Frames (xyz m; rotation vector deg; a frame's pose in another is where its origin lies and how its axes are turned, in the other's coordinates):
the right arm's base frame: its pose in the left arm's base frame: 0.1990 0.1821 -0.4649 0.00 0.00 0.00
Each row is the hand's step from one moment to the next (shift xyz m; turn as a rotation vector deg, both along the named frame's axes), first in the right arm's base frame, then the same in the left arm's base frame.
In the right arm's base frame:
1: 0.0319 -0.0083 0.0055 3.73 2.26 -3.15
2: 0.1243 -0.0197 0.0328 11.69 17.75 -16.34
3: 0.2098 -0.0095 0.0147 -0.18 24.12 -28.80
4: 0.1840 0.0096 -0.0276 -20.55 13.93 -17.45
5: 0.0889 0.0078 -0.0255 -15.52 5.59 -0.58
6: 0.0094 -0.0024 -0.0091 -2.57 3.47 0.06
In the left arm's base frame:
1: 0.0319 -0.0083 0.0055 3.73 2.26 -3.15
2: 0.1243 -0.0197 0.0328 11.69 17.75 -16.34
3: 0.2098 -0.0095 0.0147 -0.18 24.12 -28.80
4: 0.1840 0.0096 -0.0276 -20.55 13.93 -17.45
5: 0.0889 0.0078 -0.0255 -15.52 5.59 -0.58
6: 0.0094 -0.0024 -0.0091 -2.57 3.47 0.06

